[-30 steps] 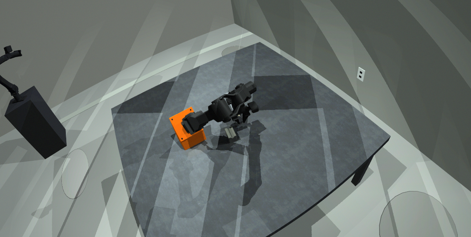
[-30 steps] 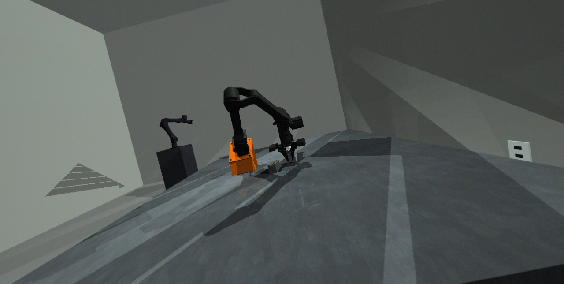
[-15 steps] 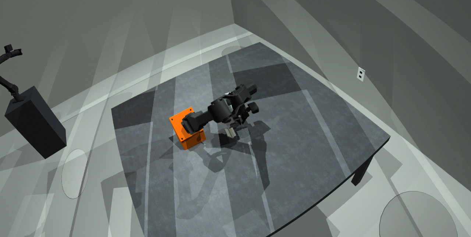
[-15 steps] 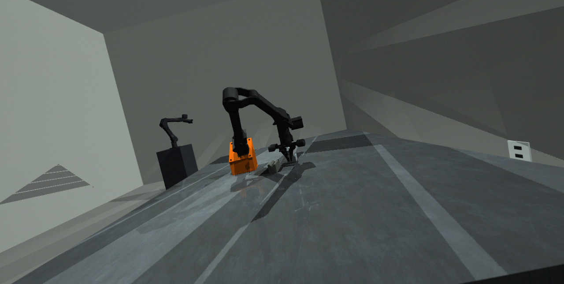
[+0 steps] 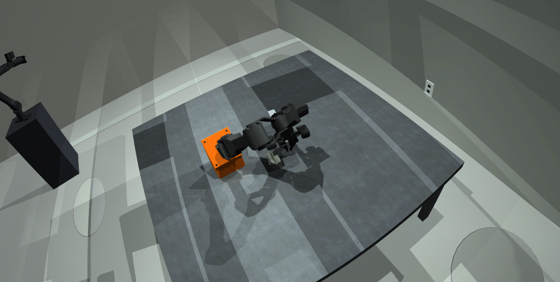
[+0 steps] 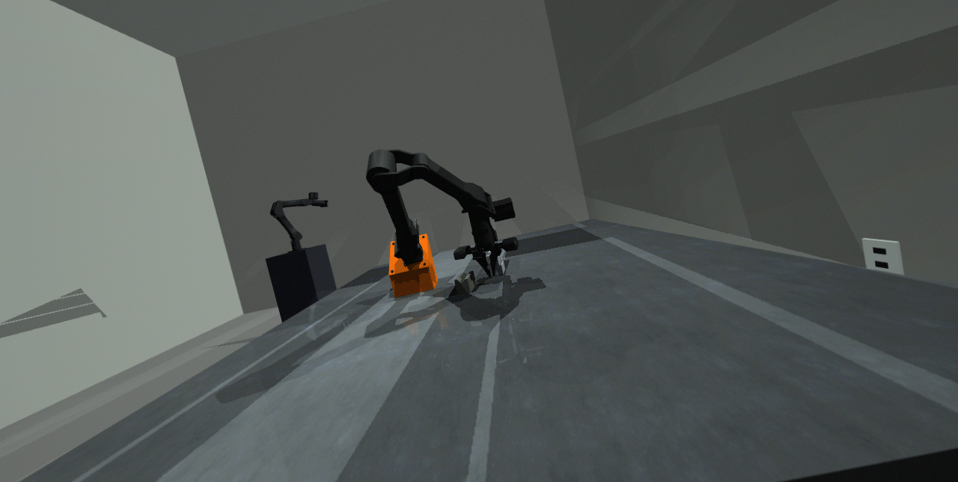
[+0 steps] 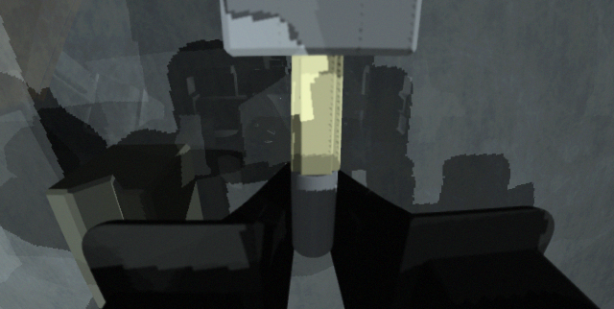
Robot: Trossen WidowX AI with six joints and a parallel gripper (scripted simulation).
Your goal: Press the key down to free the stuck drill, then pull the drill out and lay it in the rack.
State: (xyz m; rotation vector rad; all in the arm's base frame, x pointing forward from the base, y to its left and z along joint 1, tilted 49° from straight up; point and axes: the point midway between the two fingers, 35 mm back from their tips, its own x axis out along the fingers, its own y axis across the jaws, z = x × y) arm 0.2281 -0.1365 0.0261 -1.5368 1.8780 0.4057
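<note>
Right now the drill is 20 mm ahead of my gripper tip, 50 mm to the left of it and 30 mm above it. From my gripper tip the other things lie so: grooved rack (80 mm behind); dark blue key (50 mm ahead, 160 mm to the left, 40 mm above); light-grey block (40 mm ahead, 130 mm to the left, 30 mm above).
</note>
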